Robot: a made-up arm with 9 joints. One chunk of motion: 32 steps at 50 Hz.
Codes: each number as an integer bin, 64 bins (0 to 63) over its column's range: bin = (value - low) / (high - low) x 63, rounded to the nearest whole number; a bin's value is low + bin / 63 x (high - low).
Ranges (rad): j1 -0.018..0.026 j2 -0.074..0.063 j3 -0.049..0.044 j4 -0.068..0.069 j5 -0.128..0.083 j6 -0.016..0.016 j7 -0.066..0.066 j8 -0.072..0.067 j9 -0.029..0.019
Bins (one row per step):
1: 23 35 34 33 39 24 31 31 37
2: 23 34 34 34 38 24 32 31 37
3: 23 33 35 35 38 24 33 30 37
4: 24 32 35 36 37 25 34 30 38
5: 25 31 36 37 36 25 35 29 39
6: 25 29 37 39 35 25 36 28 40
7: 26 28 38 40 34 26 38 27 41
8: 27 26 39 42 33 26 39 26 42
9: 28 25 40 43 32 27 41 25 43
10: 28 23 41 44 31 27 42 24 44
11: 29 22 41 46 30 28 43 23 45
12: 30 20 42 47 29 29 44 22 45
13: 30 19 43 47 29 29 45 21 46
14: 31 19 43 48 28 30 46 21 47
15: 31 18 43 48 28 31 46 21 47
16: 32 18 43 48 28 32 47 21 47
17: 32 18 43 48 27 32 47 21 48
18: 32 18 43 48 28 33 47 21 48
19: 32 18 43 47 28 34 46 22 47
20: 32 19 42 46 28 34 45 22 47
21: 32 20 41 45 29 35 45 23 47
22: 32 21 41 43 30 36 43 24 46
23: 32 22 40 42 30 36 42 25 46
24: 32 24 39 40 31 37 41 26 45
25: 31 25 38 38 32 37 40 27 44
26: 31 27 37 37 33 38 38 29 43
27: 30 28 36 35 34 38 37 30 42
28: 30 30 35 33 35 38 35 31 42
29: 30 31 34 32 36 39 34 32 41
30: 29 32 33 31 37 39 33 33 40
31: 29 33 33 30 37 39 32 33 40
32: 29 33 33 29 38 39 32 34 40
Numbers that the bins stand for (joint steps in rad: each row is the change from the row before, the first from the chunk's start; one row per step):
1: -0.00194 0.00211 0.00119 0.00376 0.00262 -0.00381 -0.00105 -0.00360 -0.00081
2: -0.00194 -0.00006 0.00119 0.00594 -0.00073 -0.00381 0.00105 -0.00360 -0.00081
3: -0.00194 -0.00224 0.00267 0.00811 -0.00073 -0.00381 0.00314 -0.00581 -0.00081
4: -0.00124 -0.00441 0.00267 0.01029 -0.00408 -0.00330 0.00524 -0.00581 -0.00005
5: -0.00054 -0.00659 0.00414 0.01246 -0.00743 -0.00330 0.00733 -0.00802 0.00071
6: -0.00054 -0.01094 0.00562 0.01681 -0.01078 -0.00330 0.00943 -0.01022 0.00148
7: 0.00016 -0.01311 0.00710 0.01898 -0.01413 -0.00279 0.01362 -0.01243 0.00224
8: 0.00086 -0.01746 0.00857 0.02333 -0.01748 -0.00279 0.01571 -0.01463 0.00300
9: 0.00156 -0.01963 0.01005 0.02551 -0.02083 -0.00229 0.01990 -0.01684 0.00376
10: 0.00156 -0.02398 0.01152 0.02768 -0.02417 -0.00229 0.02200 -0.01905 0.00452
11: 0.00225 -0.02616 0.01152 0.03203 -0.02752 -0.00178 0.02410 -0.02125 0.00529
12: 0.00295 -0.03051 0.01300 0.03421 -0.03087 -0.00127 0.02619 -0.02346 0.00529
13: 0.00295 -0.03268 0.01448 0.03421 -0.03087 -0.00127 0.02829 -0.02567 0.00605
14: 0.00365 -0.03268 0.01448 0.03638 -0.03422 -0.00076 0.03038 -0.02567 0.00681
15: 0.00365 -0.03486 0.01448 0.03638 -0.03422 -0.00025 0.03038 -0.02567 0.00681
16: 0.00435 -0.03486 0.01448 0.03638 -0.03422 0.00025 0.03248 -0.02567 0.00681
17: 0.00435 -0.03486 0.01448 0.03638 -0.03757 0.00025 0.03248 -0.02567 0.00757
18: 0.00435 -0.03486 0.01448 0.03638 -0.03422 0.00076 0.03248 -0.02567 0.00757
19: 0.00435 -0.03486 0.01448 0.03421 -0.03422 0.00127 0.03038 -0.02346 0.00681
20: 0.00435 -0.03268 0.01300 0.03203 -0.03422 0.00127 0.02829 -0.02346 0.00681
21: 0.00435 -0.03051 0.01152 0.02986 -0.03087 0.00178 0.02829 -0.02125 0.00681
22: 0.00435 -0.02833 0.01152 0.02551 -0.02752 0.00229 0.02410 -0.01905 0.00605
23: 0.00435 -0.02616 0.01005 0.02333 -0.02752 0.00229 0.02200 -0.01684 0.00605
24: 0.00435 -0.02181 0.00857 0.01898 -0.02417 0.00279 0.01990 -0.01463 0.00529
25: 0.00365 -0.01963 0.00710 0.01463 -0.02083 0.00279 0.01781 -0.01243 0.00452
26: 0.00365 -0.01529 0.00562 0.01246 -0.01748 0.00330 0.01362 -0.00802 0.00376
27: 0.00295 -0.01311 0.00414 0.00811 -0.01413 0.00330 0.01152 -0.00581 0.00300
28: 0.00295 -0.00876 0.00267 0.00376 -0.01078 0.00330 0.00733 -0.00360 0.00300
29: 0.00295 -0.00659 0.00119 0.00159 -0.00743 0.00381 0.00524 -0.00140 0.00224
30: 0.00225 -0.00441 -0.00029 -0.00059 -0.00408 0.00381 0.00314 0.00081 0.00148
31: 0.00225 -0.00224 -0.00029 -0.00276 -0.00408 0.00381 0.00105 0.00081 0.00148
32: 0.00225 -0.00224 -0.00029 -0.00494 -0.00073 0.00381 0.00105 0.00302 0.00148

